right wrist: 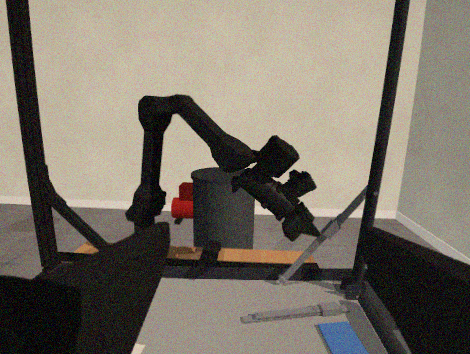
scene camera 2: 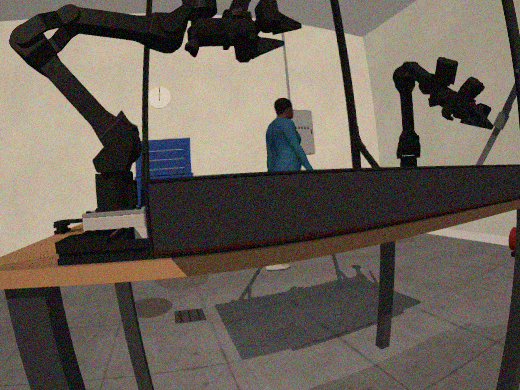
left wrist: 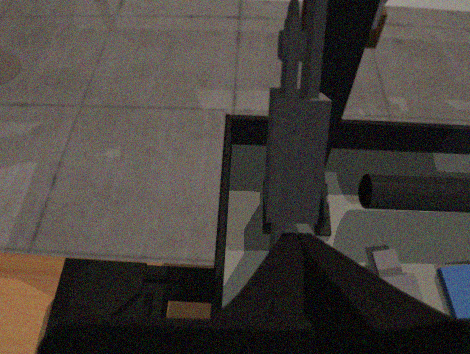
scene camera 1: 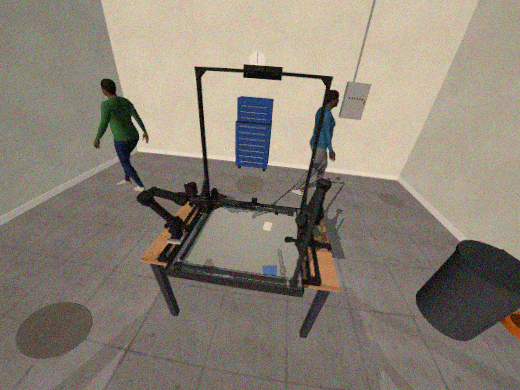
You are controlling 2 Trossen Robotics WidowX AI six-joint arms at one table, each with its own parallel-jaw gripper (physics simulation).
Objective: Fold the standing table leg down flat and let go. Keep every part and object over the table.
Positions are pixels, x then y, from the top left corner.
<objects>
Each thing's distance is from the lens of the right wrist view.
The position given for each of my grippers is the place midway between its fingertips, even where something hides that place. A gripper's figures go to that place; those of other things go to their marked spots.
my left gripper (right wrist: pixel 318 235): 0.64 m
my right gripper (right wrist: pixel 265 234): 0.12 m
</objects>
